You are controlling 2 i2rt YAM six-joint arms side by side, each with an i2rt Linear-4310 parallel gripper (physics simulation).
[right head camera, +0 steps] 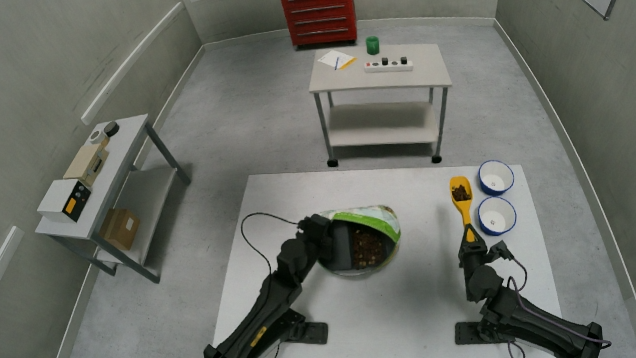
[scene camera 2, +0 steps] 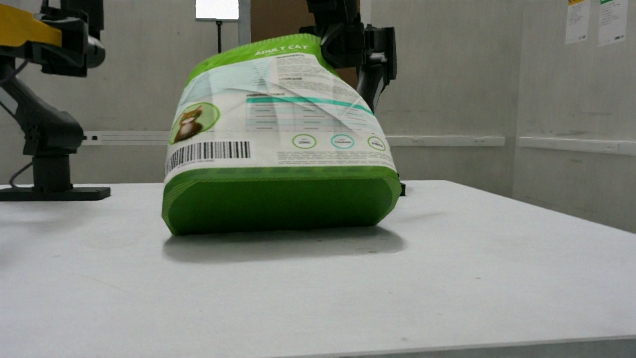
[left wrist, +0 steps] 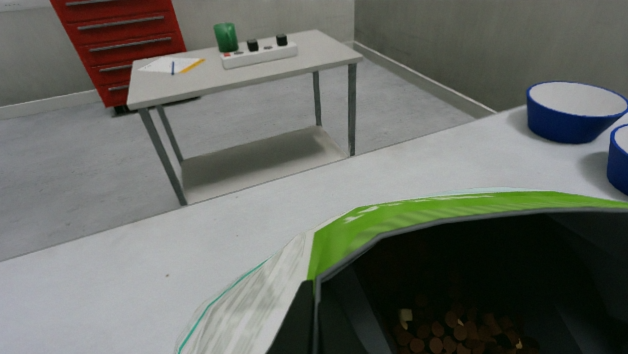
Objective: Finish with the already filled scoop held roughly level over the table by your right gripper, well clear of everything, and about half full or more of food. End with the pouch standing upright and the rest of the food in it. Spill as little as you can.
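Observation:
The yellow scoop is up over the table at the right of the head view, with a brown food heap in its bowl; bare yellow shows near its tip. My right gripper is shut on its handle. The green and white pouch is tilted, its green underside facing scene camera 2 over a shadow. Its mouth is open, with brown food inside. My left gripper is shut on the pouch's rim.
Two blue and white bowls stand right of the scoop in the head view; both also show in the left wrist view. The white table ends beyond them. A side cart stands past its far edge.

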